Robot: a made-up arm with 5 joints.
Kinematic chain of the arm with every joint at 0, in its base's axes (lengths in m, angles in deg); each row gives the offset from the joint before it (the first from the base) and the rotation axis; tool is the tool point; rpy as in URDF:
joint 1: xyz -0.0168 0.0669 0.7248 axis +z
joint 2: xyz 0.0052 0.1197 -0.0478 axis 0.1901 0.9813 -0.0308
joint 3: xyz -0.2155 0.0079 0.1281 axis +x
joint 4: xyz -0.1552 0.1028 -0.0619 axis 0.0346 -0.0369 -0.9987
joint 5: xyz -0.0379 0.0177 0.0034 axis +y
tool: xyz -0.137 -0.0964 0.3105 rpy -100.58 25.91 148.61
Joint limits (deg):
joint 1: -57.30..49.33
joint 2: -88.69..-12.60
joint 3: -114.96..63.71
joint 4: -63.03..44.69
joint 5: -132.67..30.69
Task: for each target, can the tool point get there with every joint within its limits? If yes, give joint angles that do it. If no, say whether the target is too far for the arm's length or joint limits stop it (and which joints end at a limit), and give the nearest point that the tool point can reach.
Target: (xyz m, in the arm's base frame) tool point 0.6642 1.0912 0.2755
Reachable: no: too far | nearest point 0.1613 0.7435 0.3689 | short by 0.618 m
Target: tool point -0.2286 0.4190 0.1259
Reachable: yes | joints -20.65 -65.45 -99.69 -3.84 -14.93
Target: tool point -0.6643 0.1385 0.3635
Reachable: yes | joints 12.21 -19.01 -95.80 32.89 -32.97
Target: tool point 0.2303 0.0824 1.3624
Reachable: no: joint limits stop it (at a limit: joint 1, joint 2, joint 4, joint 5) | nearest point -0.0711 0.4743 1.0203 | short by 0.601 m
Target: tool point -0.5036 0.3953 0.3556
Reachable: yes | joints -10.98 -64.69 -21.63 -1.03 5.45
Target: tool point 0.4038 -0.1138 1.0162
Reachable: no: joint limits stop it (at a limit: joint 1, joint 2, joint 3, joint 5) | nearest point -0.1889 -0.2518 0.9374 | short by 0.614 m
